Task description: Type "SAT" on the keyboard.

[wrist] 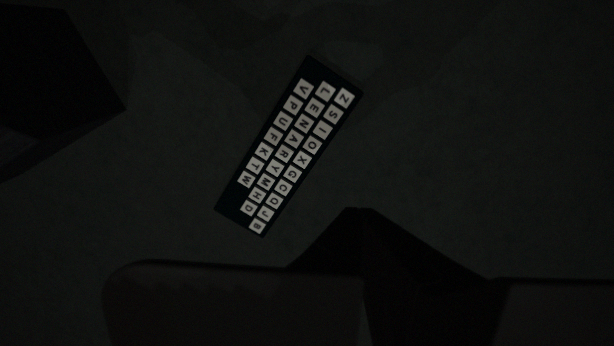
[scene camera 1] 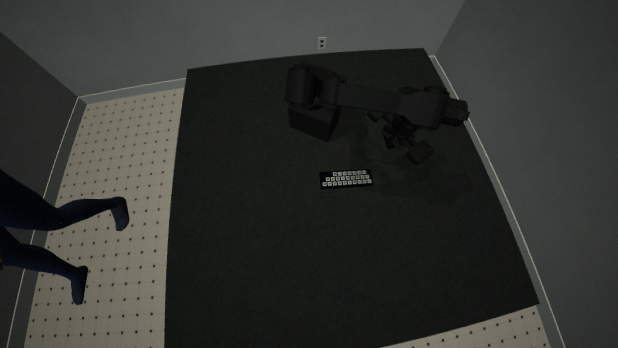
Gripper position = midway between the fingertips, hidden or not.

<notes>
In view: my gripper (wrist: 356,221) and a keyboard (scene camera 1: 334,179).
The keyboard shows as well in the wrist view (wrist: 316,103).
</notes>
